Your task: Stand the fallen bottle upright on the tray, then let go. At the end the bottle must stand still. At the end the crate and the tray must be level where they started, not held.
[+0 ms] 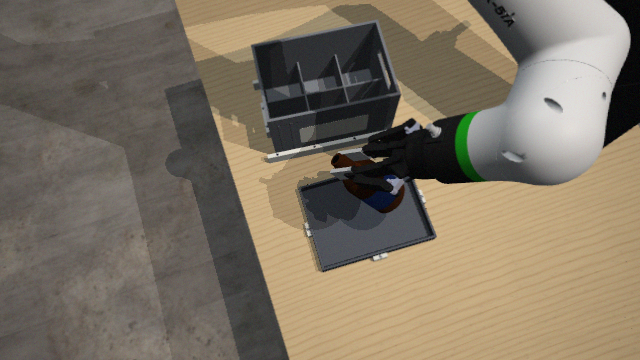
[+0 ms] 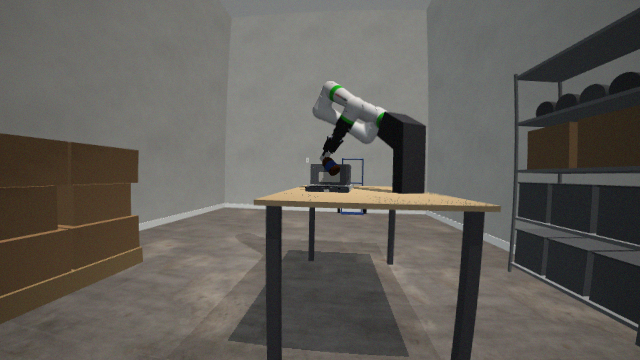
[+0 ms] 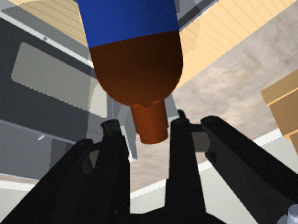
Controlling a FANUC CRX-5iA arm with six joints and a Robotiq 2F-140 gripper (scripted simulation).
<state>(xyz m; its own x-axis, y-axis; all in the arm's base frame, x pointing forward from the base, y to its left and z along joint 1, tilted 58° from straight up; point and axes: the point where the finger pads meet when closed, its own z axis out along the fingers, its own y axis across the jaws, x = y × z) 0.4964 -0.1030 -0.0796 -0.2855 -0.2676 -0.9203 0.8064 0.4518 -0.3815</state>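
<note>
Now: hand 2 cm past the bottle, 2 cm to the right of it and 5 cm above it. Round my hand: dark grey crate (9 cm behind, 21 cm to the right, 13 cm below); then tray (1 cm behind, 5 cm to the left, 20 cm below).
</note>
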